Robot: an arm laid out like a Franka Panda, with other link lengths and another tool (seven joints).
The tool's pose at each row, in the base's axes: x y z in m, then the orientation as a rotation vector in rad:
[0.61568, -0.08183, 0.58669, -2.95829, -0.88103, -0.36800]
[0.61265, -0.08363, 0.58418, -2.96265, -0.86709, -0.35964]
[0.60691, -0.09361, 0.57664, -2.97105, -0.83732, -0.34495]
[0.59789, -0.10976, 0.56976, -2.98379, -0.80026, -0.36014]
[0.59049, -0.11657, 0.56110, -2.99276, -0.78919, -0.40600]
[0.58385, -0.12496, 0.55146, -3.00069, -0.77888, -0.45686]
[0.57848, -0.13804, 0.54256, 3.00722, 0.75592, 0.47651]
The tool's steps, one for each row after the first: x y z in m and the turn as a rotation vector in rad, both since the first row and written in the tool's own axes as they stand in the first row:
[-0.00401, -0.00023, 0.00161, 0.00112, -0.00509, 0.00951]
[-0.01578, 0.00476, 0.00671, 0.00315, -0.01391, 0.02965]
[-0.03336, 0.01316, 0.00985, -0.00650, -0.00634, 0.05396]
[-0.04504, 0.01455, 0.01600, -0.02650, 0.01787, 0.06033]
[-0.05718, 0.01763, 0.02310, -0.04784, 0.04483, 0.06586]
[-0.07063, 0.02537, 0.02930, -0.06495, 0.05295, 0.07924]

